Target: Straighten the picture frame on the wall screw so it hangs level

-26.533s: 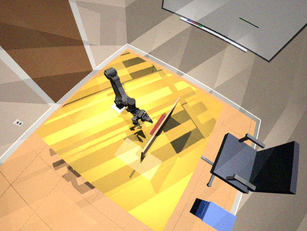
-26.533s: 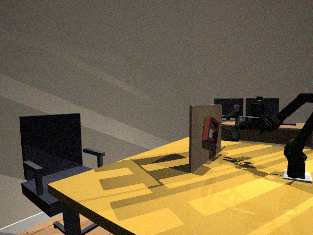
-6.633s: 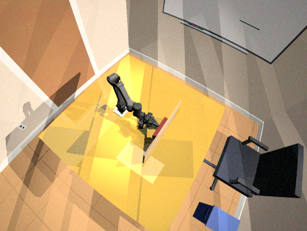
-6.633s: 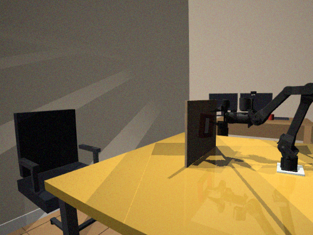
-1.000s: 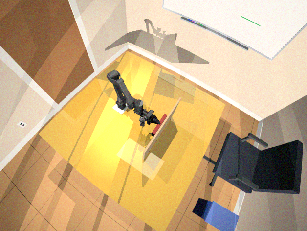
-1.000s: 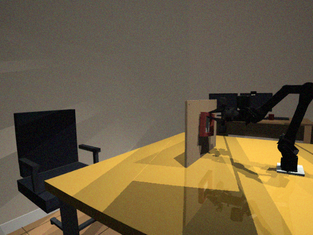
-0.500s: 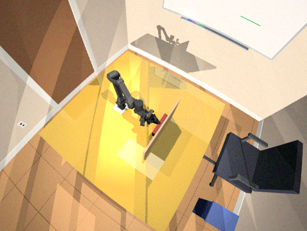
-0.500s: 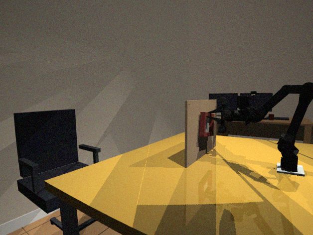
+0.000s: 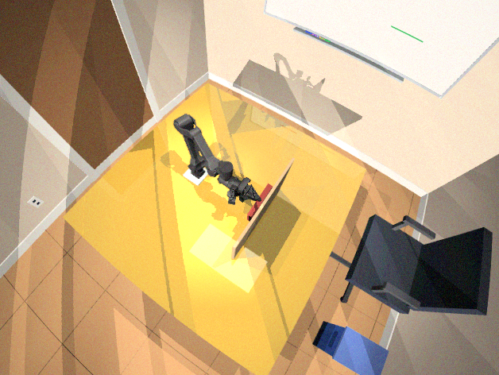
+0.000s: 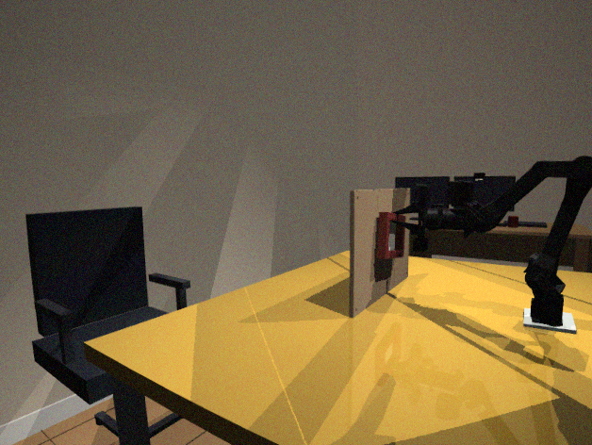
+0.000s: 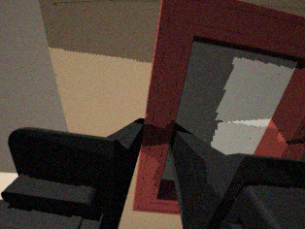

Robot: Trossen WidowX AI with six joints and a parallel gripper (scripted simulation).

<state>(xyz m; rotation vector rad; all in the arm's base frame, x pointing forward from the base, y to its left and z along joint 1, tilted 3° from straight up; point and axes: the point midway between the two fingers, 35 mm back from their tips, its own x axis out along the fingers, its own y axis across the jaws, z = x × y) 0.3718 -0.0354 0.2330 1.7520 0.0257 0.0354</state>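
My gripper tip is now 10 mm to the right of the red picture frame and 50 mm above it. Also, from my gripper tip: wooden wall panel 20 mm ahead, 10 mm to the right, 80 mm below.
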